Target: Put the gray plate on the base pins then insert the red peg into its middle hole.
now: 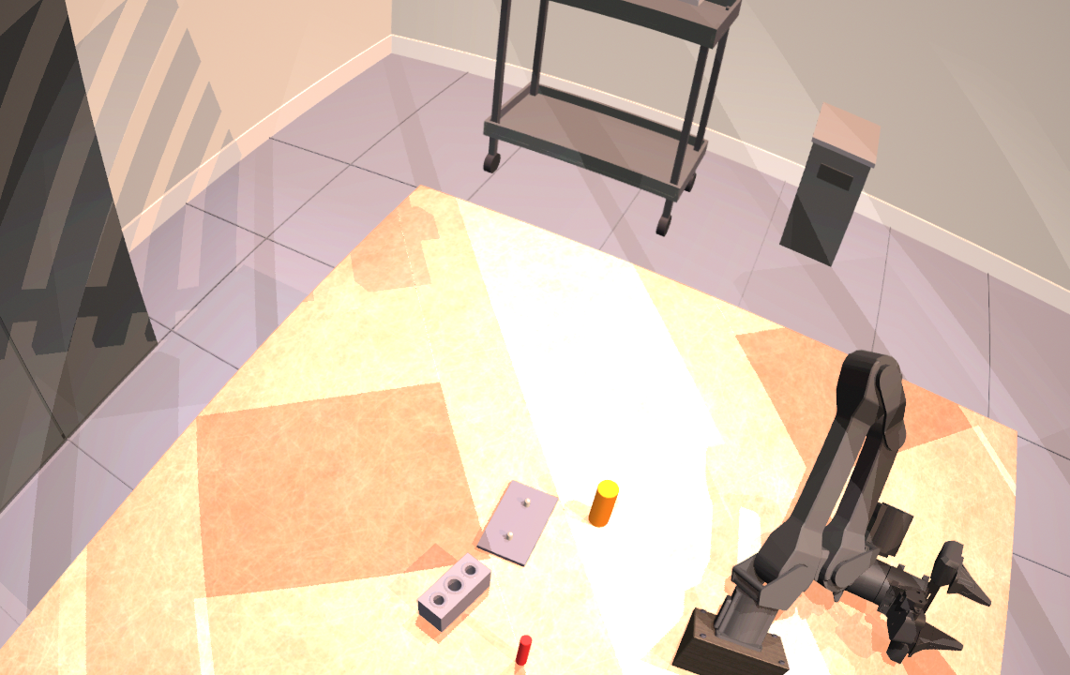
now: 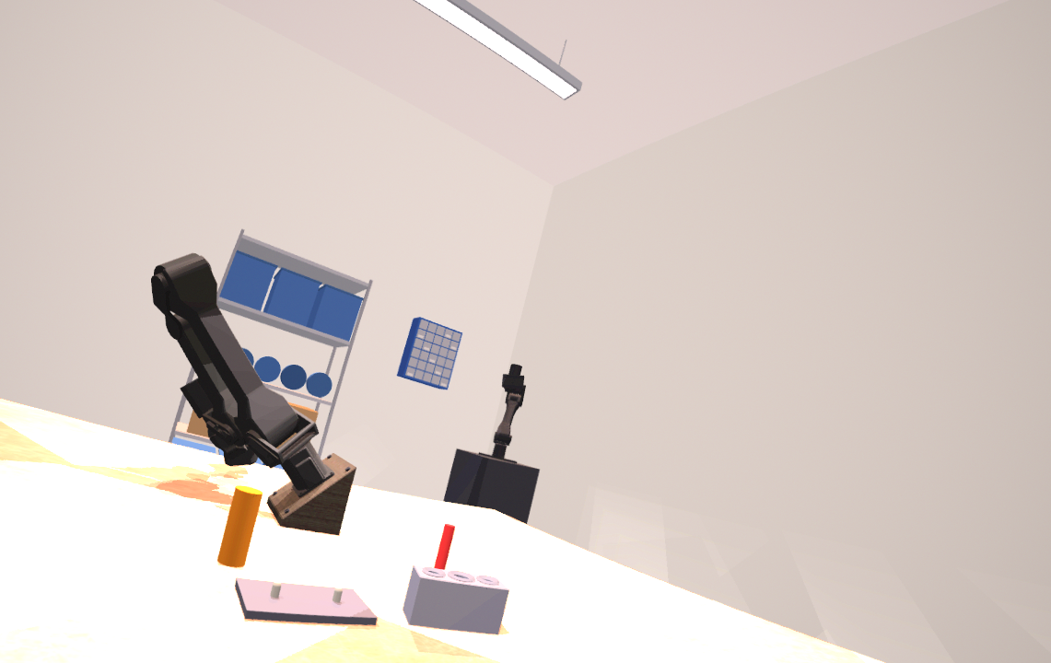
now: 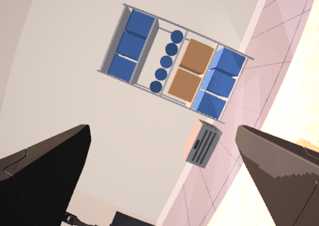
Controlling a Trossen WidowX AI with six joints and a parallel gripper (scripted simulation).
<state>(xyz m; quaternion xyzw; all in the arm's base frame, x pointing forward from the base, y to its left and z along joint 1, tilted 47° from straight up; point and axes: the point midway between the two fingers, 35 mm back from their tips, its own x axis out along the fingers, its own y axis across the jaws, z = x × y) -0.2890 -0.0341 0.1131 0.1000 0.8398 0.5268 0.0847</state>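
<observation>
Right now the gray plate is 68 cm ahead of my gripper tip, 18 cm to the left of it and 9 cm below it. From my gripper tip the other things lie so: base 66 cm ahead, 12 cm below, 3 cm to the left; then red peg 56 cm ahead, 22 cm to the left, 9 cm below; then orange cylinder 56 cm ahead, 9 cm below, 3 cm to the right.
</observation>
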